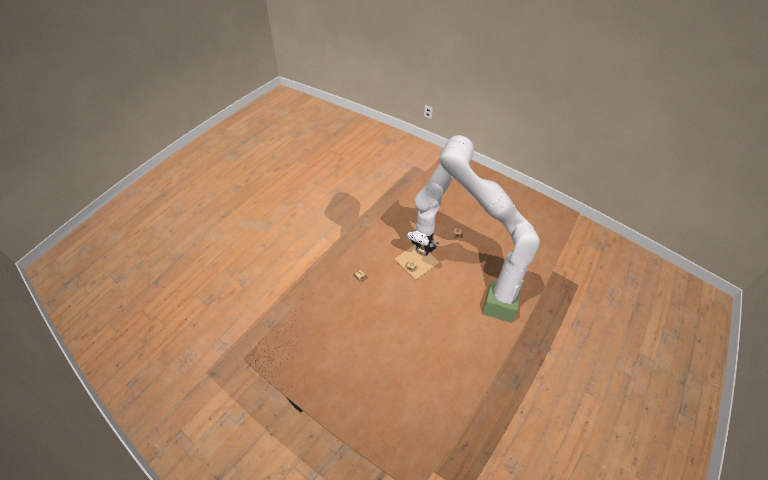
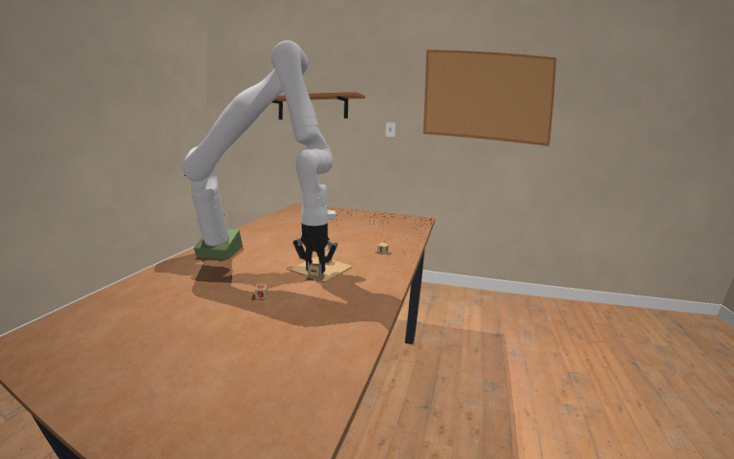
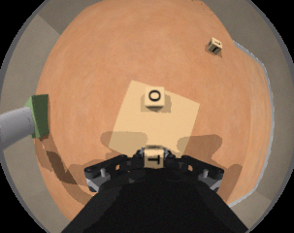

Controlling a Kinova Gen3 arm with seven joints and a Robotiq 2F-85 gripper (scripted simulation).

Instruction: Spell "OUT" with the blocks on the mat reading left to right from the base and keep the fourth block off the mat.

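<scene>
Right now my hand is 5 cm to the right of the tan mat, 2 cm above it and 1 cm past it. From my hand the other things lie so: letter block 9 cm to the left, 2 cm behind.
</scene>
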